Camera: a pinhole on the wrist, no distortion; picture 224 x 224 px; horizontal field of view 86.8 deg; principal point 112.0 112.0 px. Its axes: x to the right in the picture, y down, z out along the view. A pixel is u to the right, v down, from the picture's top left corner.
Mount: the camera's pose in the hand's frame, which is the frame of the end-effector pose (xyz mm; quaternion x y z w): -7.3 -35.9 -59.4 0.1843 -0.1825 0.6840 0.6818
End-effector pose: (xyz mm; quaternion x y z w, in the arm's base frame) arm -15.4 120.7 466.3 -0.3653 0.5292 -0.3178 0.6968
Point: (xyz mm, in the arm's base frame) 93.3 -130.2 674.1
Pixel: 45 53
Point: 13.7 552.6 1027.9
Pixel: outside the picture
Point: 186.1 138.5 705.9
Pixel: 121 141
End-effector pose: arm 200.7 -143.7 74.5 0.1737 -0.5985 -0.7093 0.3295
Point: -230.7 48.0 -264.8
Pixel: 78 83
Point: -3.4 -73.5 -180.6
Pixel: 56 84
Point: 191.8 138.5 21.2
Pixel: 160 202
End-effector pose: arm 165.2 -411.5 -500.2 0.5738 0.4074 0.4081 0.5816
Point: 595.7 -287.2 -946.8
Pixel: 81 56
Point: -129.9 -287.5 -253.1
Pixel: behind the camera
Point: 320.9 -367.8 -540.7
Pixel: 176 41
